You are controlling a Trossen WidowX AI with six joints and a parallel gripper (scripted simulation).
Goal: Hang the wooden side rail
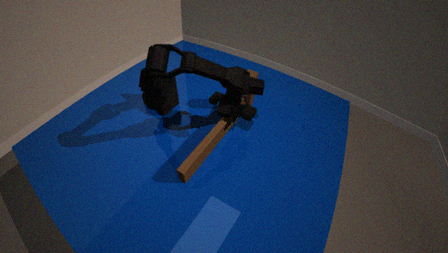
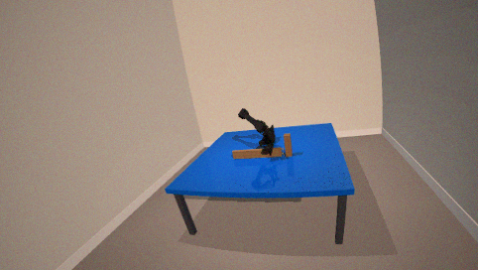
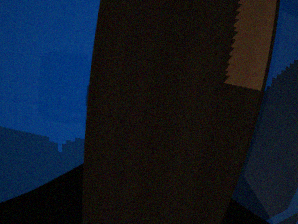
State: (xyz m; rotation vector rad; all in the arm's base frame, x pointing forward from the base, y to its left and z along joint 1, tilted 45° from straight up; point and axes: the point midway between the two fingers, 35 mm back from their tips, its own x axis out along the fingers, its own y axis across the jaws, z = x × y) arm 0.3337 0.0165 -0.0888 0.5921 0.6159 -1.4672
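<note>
Right now my gripper tip is 150 mm to the right of the headboard post and 60 mm below it.
</note>
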